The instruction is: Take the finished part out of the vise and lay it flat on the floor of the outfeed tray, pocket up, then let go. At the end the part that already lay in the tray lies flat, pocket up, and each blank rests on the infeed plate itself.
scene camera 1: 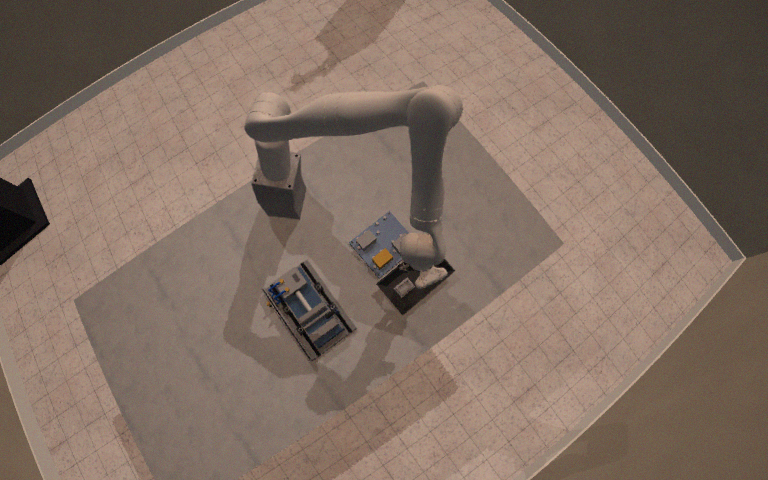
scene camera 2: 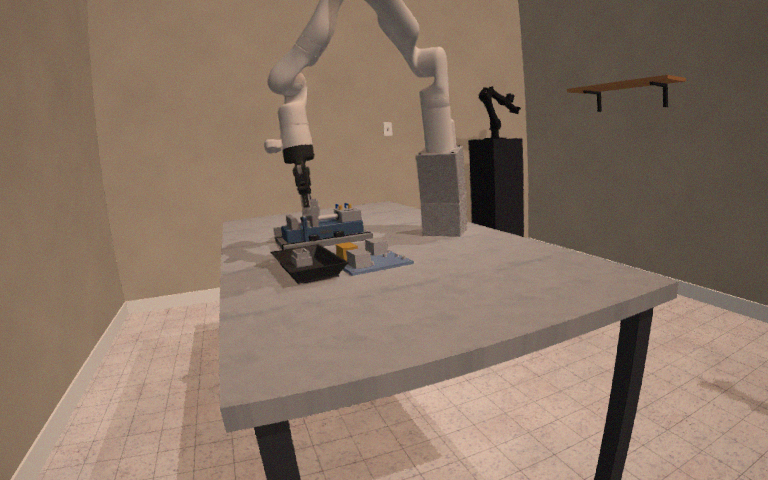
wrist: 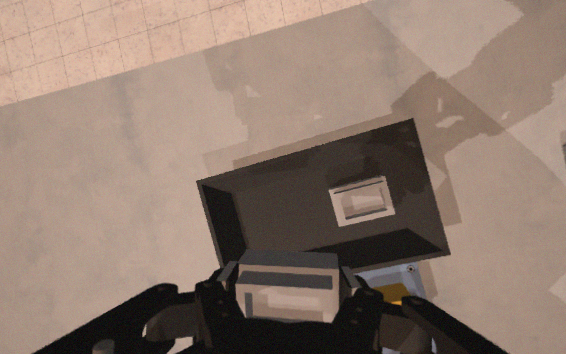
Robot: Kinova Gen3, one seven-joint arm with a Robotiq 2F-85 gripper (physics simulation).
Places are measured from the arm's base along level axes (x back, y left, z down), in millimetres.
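Pixels of known places: gripper, fingertip midpoint: point(scene camera 2: 308, 210) point(wrist: 288, 279); arm's base, origin of the base link: point(scene camera 1: 276, 168) point(scene camera 2: 439, 150).
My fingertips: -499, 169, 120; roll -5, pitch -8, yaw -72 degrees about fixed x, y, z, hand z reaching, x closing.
Observation:
Ahead of a thing's pixels: the offset from my fingertips to its top centre, as dx, dy, dz.
My gripper point(scene camera 2: 306, 202) point(wrist: 288, 279) is shut on the finished part @(+7, +1, -26) point(wrist: 287, 296), a grey block held between both fingertips with its pocket facing up. In the wrist view it overlaps the near wall of the black outfeed tray point(scene camera 1: 416, 300) point(scene camera 2: 318, 272) point(wrist: 280, 210); in scene camera 2 the fingertips are well above the tray. In scene camera 1 the wrist hides the fingertips. The other part @(-14, -67, +113) point(scene camera 1: 403, 286) point(scene camera 2: 301, 257) point(wrist: 362, 201) lies flat in the tray, pocket up. Grey blanks @(+201, -60, +116) point(scene camera 1: 365, 240) point(scene camera 2: 376, 245) @(+111, +30, +116) point(scene camera 2: 358, 258) stand on the blue infeed plate @(+156, -15, +152) point(scene camera 1: 388, 225) point(scene camera 2: 393, 262).
An orange block @(+113, -59, +116) point(scene camera 1: 382, 258) point(scene camera 2: 346, 249) point(wrist: 392, 293) stands on the infeed plate, which is right beside the tray. The vise @(+139, -367, +61) point(scene camera 1: 291, 285) point(scene camera 2: 334, 230), with a blue body and grey jaws, stands apart from the tray. The tray has raised, sloping walls.

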